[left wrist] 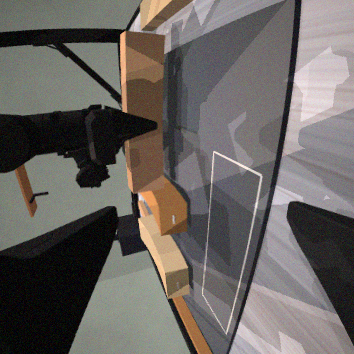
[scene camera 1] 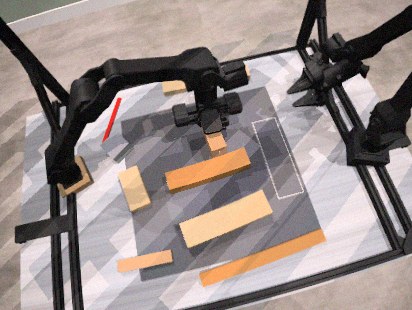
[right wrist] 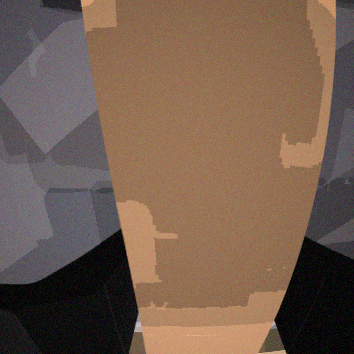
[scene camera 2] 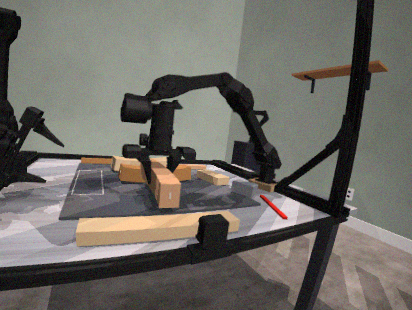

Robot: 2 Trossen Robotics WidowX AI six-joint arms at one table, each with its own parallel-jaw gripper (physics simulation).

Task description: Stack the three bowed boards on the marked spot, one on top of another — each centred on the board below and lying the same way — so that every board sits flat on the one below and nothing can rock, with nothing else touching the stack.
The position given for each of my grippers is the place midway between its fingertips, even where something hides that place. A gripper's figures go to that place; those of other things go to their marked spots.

Scene:
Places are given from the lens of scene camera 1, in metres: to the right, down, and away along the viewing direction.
my left gripper (scene camera 1: pixel 290 99): 0.25, -0.16, 0.74
my right gripper (scene camera 1: pixel 208 124): 0.01, -0.09, 0.78

